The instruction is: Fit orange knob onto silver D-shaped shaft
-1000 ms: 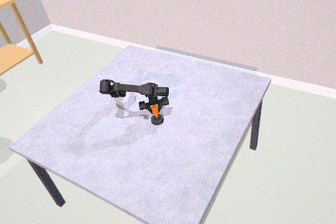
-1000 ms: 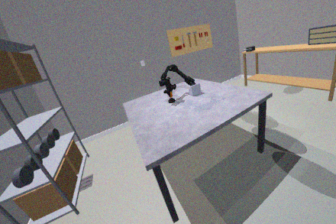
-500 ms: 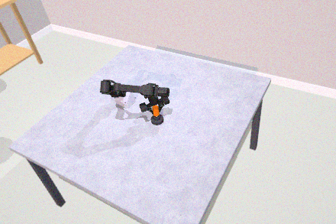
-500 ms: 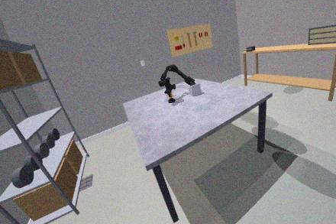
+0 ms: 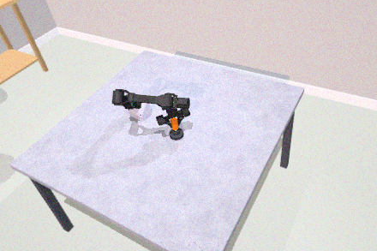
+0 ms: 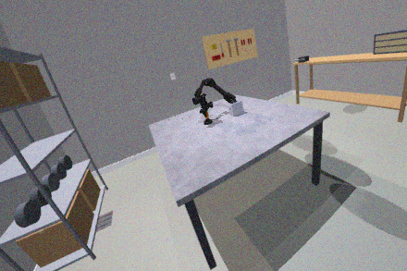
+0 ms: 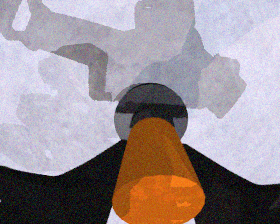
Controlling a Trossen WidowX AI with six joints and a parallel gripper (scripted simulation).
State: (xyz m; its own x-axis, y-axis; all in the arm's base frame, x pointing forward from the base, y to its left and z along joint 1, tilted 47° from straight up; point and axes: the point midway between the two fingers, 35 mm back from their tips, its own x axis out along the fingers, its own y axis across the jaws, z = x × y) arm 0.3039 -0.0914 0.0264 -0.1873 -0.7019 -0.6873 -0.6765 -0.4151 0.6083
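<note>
Now: gripper tip 3 cm below the orange knob. From my gripper tip the other things lie so: dark round pedestal 4 cm below.
</note>
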